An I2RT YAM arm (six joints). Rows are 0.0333 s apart.
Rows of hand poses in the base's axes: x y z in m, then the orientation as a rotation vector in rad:
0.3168, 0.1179, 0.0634, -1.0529, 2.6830, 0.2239
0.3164, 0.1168, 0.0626, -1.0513, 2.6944, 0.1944
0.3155, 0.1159, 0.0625, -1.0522, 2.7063, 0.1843
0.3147, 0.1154, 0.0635, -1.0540, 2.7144, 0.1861
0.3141, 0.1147, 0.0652, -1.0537, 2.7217, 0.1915
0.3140, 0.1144, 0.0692, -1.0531, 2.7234, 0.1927
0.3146, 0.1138, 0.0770, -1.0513, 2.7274, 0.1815
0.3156, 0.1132, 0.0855, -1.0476, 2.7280, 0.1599
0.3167, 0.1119, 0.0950, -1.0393, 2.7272, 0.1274
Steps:
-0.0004, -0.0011, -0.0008, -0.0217, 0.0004, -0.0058
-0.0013, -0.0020, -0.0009, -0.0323, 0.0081, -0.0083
-0.0021, -0.0025, 0.0001, -0.0344, 0.0162, -0.0084
-0.0027, -0.0032, 0.0018, -0.0337, 0.0241, -0.0094
-0.0028, -0.0035, 0.0058, -0.0334, 0.0258, -0.0099
-0.0022, -0.0041, 0.0136, -0.0413, 0.0255, -0.0128
-0.0012, -0.0047, 0.0221, -0.0539, 0.0187, -0.0173
-0.0001, -0.0060, 0.0316, -0.0718, 0.0066, -0.0255

